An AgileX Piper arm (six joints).
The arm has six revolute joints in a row. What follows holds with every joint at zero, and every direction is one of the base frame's.
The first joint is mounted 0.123 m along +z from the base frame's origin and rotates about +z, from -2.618 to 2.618 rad.
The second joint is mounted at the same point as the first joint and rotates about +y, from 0 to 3.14 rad.
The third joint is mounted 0.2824 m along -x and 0.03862 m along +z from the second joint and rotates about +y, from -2.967 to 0 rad.
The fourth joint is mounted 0.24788 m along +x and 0.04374 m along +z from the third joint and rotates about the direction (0.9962, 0, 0.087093), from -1.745 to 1.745 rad.
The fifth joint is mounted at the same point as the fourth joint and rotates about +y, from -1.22 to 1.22 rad.
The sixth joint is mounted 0.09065 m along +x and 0.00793 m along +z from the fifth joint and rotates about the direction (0.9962, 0, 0.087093), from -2.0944 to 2.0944 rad.
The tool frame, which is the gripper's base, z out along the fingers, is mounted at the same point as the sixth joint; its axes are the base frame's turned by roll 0, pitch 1.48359 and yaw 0 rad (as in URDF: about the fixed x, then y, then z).
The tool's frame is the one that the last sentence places.
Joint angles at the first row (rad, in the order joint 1, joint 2, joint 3, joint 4, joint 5, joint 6):
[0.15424, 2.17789, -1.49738, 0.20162, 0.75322, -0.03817]
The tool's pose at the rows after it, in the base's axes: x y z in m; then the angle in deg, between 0 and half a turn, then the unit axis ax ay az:
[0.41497 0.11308 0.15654 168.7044 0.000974 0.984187 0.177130]
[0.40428 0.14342 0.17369 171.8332 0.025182 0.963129 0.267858]
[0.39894 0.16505 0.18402 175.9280 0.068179 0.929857 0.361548]
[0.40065 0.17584 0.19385 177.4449 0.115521 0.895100 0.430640]
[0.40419 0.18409 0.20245 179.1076 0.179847 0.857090 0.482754]
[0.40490 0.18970 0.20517 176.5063 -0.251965 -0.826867 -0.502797]
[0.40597 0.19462 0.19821 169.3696 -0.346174 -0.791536 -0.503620]
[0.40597 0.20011 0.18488 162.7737 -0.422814 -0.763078 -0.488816]
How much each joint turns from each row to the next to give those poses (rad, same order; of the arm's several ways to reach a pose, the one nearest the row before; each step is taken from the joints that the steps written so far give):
[0.04847, -0.07125, 0.00001, 0.21989, 0.06681, -0.01171]
[0.04078, -0.02635, -0.00003, 0.21732, 0.05722, -0.02251]
[0.01903, -0.00119, 0.00097, 0.23624, 0.04975, -0.01426]
[0.00465, 0.00003, -0.00004, 0.18529, 0.00688, -0.00019]
[0.00737, 0.00000, 0.00000, 0.15274, -0.01765, 0.05136]
[0.00925, 0.00246, 0.00001, 0.06576, -0.00731, 0.13461]
[0.00896, 0.02018, 0.00000, 0.03451, -0.00424, 0.20365]
[0.01143, 0.03096, 0.00001, 0.00811, 0.00000, 0.17679]

